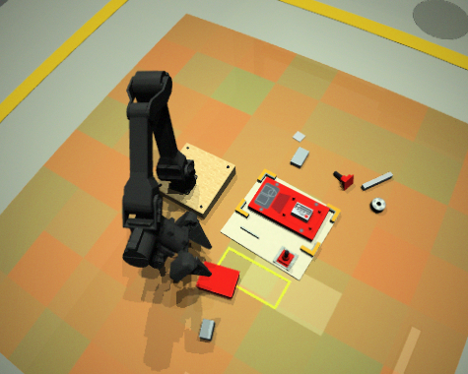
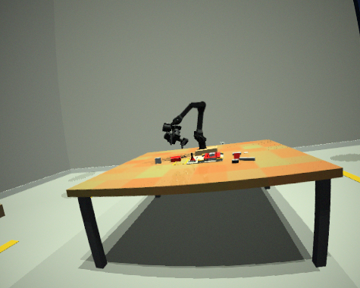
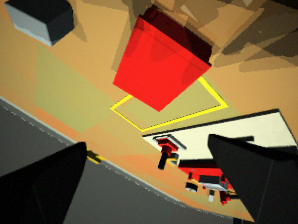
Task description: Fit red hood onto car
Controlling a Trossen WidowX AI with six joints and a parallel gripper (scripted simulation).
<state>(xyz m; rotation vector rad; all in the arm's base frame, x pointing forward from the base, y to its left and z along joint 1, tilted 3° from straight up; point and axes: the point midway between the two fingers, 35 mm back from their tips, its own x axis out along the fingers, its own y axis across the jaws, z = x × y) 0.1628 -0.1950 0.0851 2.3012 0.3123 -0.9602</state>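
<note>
Now: the red hood 80 mm below my gripper tip, 20 mm to the right of it and 20 mm ahead of it. Also, from my gripper tip: grey engine block 240 mm to the left, 160 mm ahead, 70 mm below; then silver wheel 350 mm to the left, 350 mm ahead, 90 mm below.
</note>
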